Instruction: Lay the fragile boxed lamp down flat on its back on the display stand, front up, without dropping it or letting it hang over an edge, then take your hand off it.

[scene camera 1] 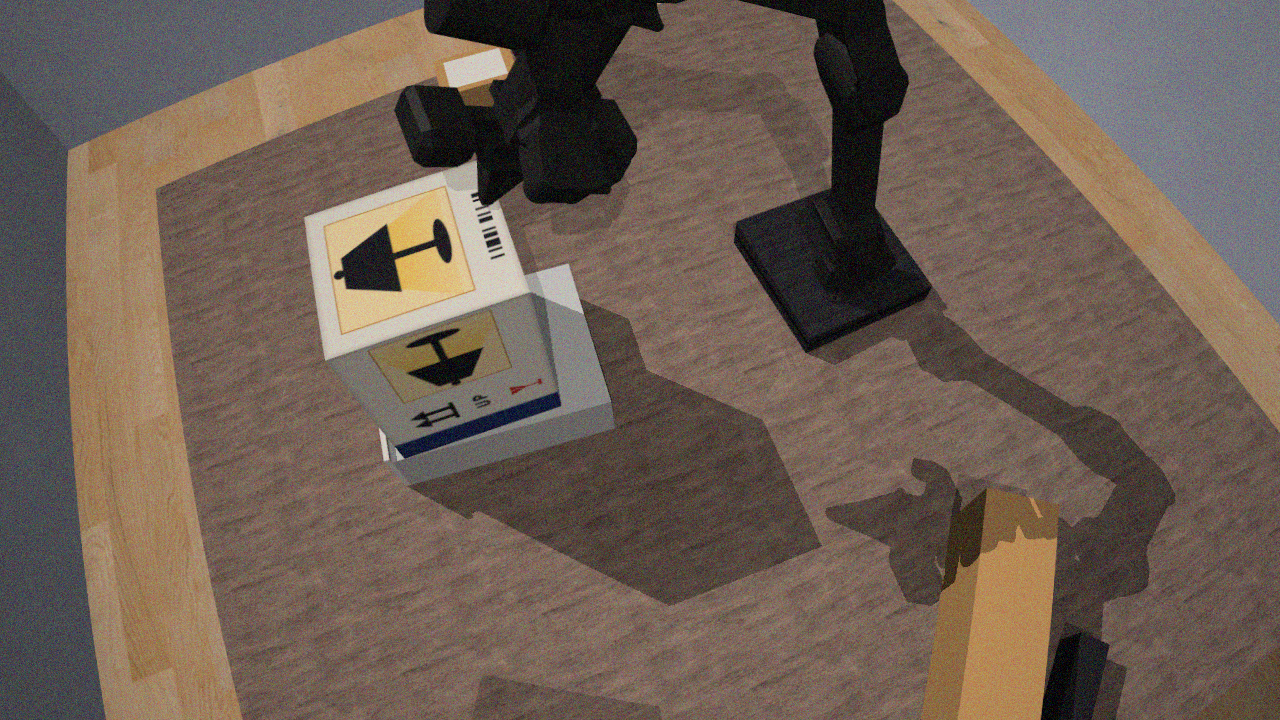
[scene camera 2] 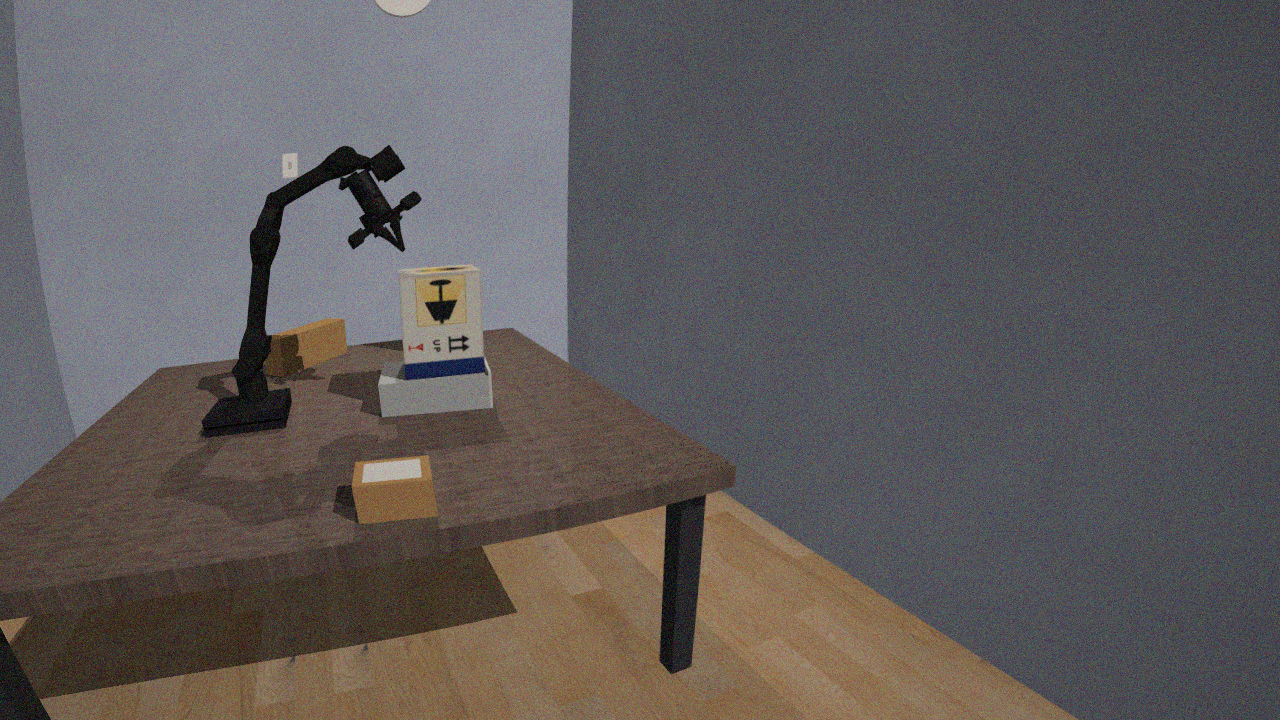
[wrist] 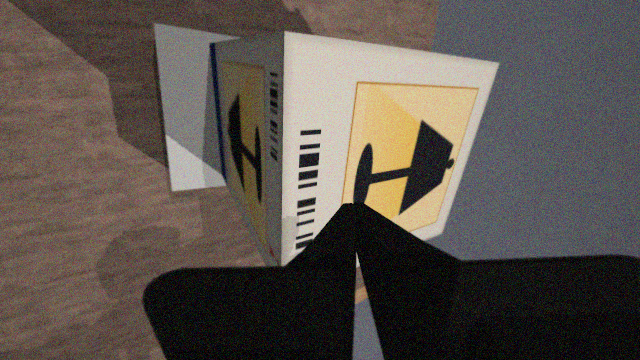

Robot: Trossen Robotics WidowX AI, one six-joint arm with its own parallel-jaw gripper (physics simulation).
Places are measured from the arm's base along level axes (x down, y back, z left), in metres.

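Pixels of known places: gripper, between the fingertips: (scene camera 1: 483, 201) (scene camera 2: 403, 251) (wrist: 352, 213); arm's base, origin of its link: (scene camera 1: 843, 276) (scene camera 2: 254, 398).
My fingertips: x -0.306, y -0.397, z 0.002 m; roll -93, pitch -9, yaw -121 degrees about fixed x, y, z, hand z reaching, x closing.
For each thing: its top centre in the pictures, then the offset to it from my fingertips.
- boxed lamp, centre of its top: (wrist: 396, 174) (scene camera 1: 408, 251) (scene camera 2: 437, 269) dx +0.047, dy -0.077, dz -0.011 m
- small cardboard box, centre of its top: (scene camera 2: 391, 470) (scene camera 1: 475, 68) dx +0.283, dy +0.041, dz -0.528 m
- long orange-brown block, centre of its top: (scene camera 1: 1009, 642) (scene camera 2: 305, 327) dx +0.233, dy +0.337, dz +0.464 m
The boxed lamp (scene camera 1: 429, 291) (scene camera 2: 441, 331) (wrist: 320, 110) stands tall on the pale display stand (scene camera 1: 581, 358) (scene camera 2: 435, 396) (wrist: 182, 95), its dark blue band at the bottom. A lamp picture and a barcode face up. The side facing scene camera 2 shows an upside-down lamp picture and arrows pointing right. A strip of the stand's top shows on the arm-base side. My gripper (scene camera 1: 486, 198) (scene camera 2: 401, 248) (wrist: 352, 213) is shut and empty, its tips a little above the box's top near its arm-side edge. The box's underside is hidden.
A small cardboard box (scene camera 1: 474, 69) (scene camera 2: 394, 497) with a white label lies near the table edge. A long orange-brown block (scene camera 1: 1011, 608) (scene camera 2: 308, 347) lies on the other side. The arm's black base (scene camera 1: 805, 268) (scene camera 2: 248, 413) is beside the stand.
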